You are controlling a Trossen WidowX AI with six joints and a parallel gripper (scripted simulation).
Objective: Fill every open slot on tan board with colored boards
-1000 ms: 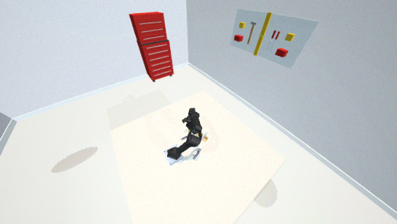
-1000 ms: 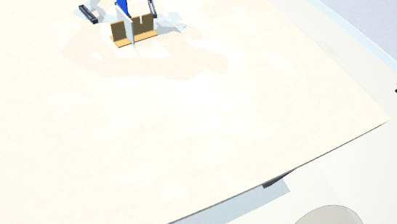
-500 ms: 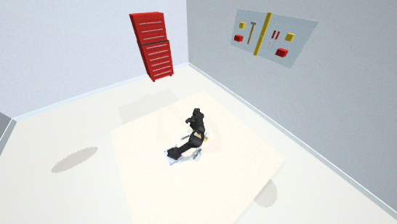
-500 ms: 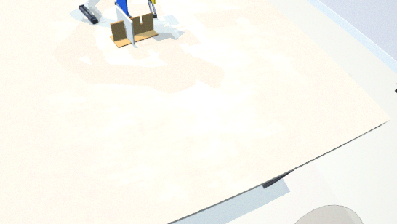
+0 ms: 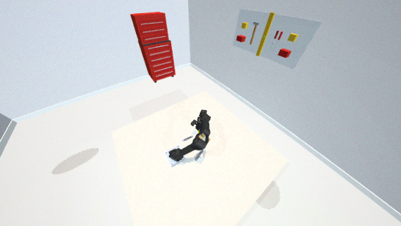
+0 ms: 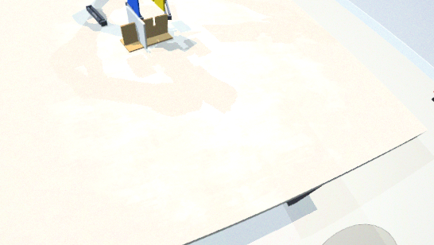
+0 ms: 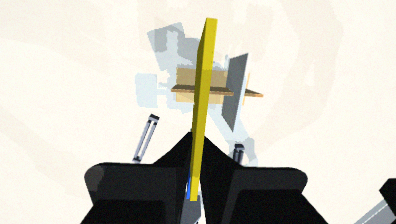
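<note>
My gripper tip is 4 cm short of the tan board, 2 cm to the left of it and 10 cm above it. Round my gripper tip: blue board: 11 cm behind, 4 cm to the right, 9 cm below; white board: 5 cm ahead, 4 cm to the right, 8 cm below; yellow board: 3 cm ahead, 1 cm to the left, 1 cm above.
</note>
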